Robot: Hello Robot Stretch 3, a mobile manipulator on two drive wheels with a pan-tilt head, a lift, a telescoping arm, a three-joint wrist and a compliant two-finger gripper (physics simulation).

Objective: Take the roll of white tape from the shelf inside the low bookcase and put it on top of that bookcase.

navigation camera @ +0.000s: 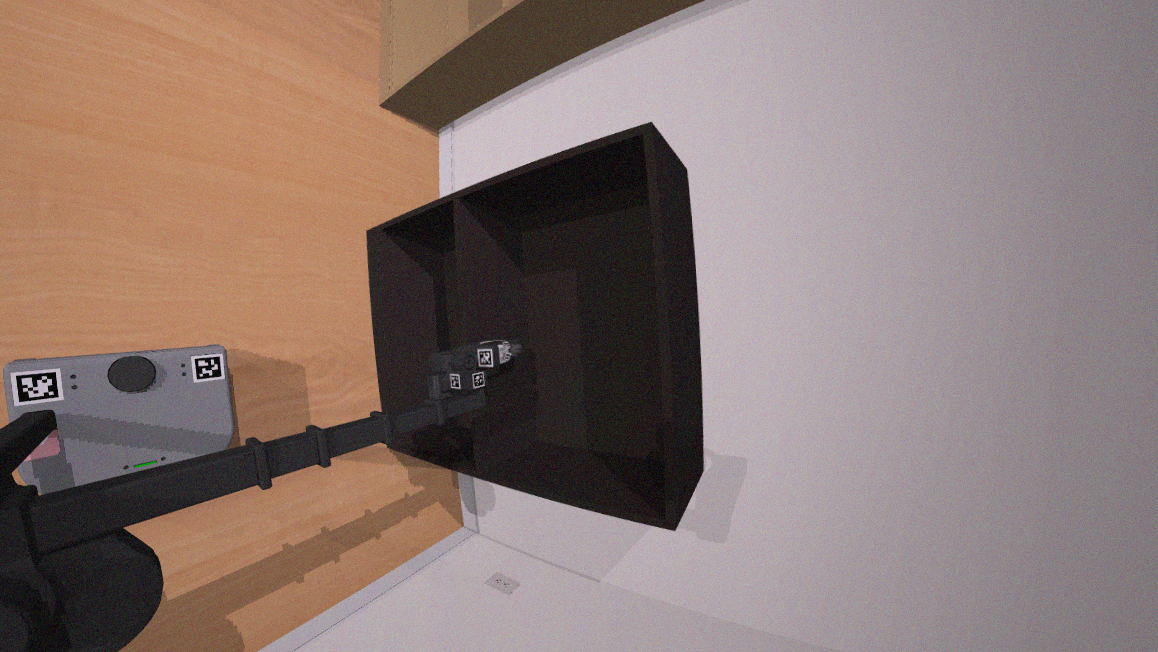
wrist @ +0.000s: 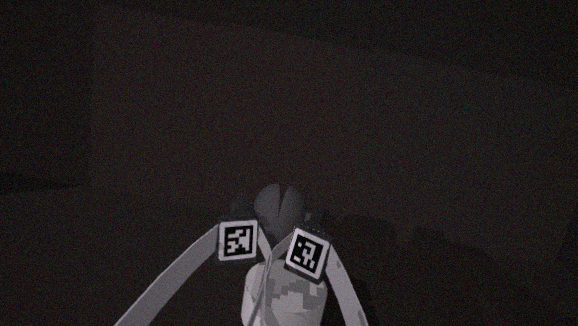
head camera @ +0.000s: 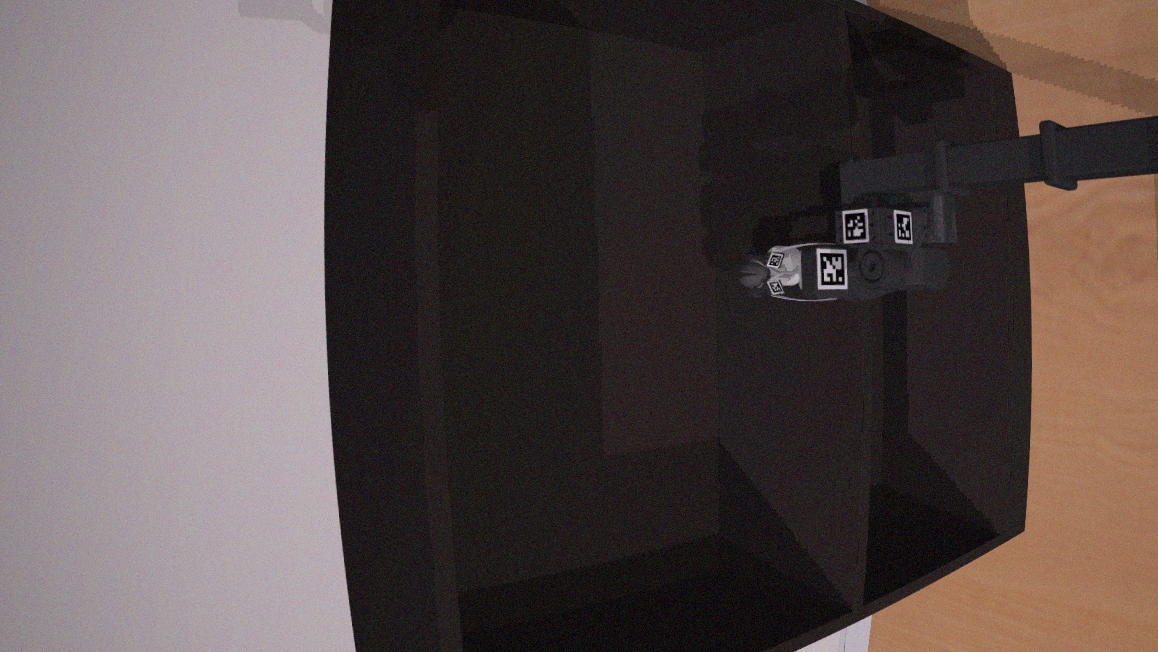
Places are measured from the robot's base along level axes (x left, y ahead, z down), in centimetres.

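Pixels of known places: gripper, fingertip midpoint: [navigation camera: 519, 348] [head camera: 743, 275]; robot's base, origin of the base link: [navigation camera: 133, 371].
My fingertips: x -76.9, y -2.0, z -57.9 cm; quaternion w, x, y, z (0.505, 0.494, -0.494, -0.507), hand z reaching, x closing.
Observation:
For each thing: its top centre in the pictures, then the offset to it from my fingertips. "pt": a spot on its surface instead. Level surfaces: height alone.
- white tape, middle of its top: [head camera: 777, 265] dx +2.3, dy -1.2, dz +3.9 cm
- shelf, its level: dz +6.2 cm
- dark low bookcase, surface spot: [head camera: 368, 323] pt dx +1.7, dy +4.2, dz -48.1 cm
- wooden floor, its level: dz +57.8 cm
The roll of white tape [head camera: 790, 265] [navigation camera: 505, 351] [wrist: 295, 302] is on the shelf [head camera: 798, 388] [navigation camera: 490, 283] inside the dark low bookcase [head camera: 368, 323] [navigation camera: 679, 323]. My gripper [head camera: 755, 274] [navigation camera: 517, 349] [wrist: 280, 206] is inside the same compartment, with its fingertips touching each other. In the wrist view, the tape is behind the closed fingertips, between the finger strips and close to the palm. The fingertip pads do not grip it. The fingers and strips partly hide it. In the head and navigation views the bookcase's top is the side farthest from the floor.
The arm [head camera: 1085, 149] [navigation camera: 202, 469] reaches into the bookcase from its open front. My base [navigation camera: 137, 417] stands on the wooden floor [head camera: 1093, 364] [navigation camera: 243, 161]. A pale wall [head camera: 162, 323] [navigation camera: 891, 323] is behind the bookcase. Beige furniture [navigation camera: 518, 60] stands beyond one side.

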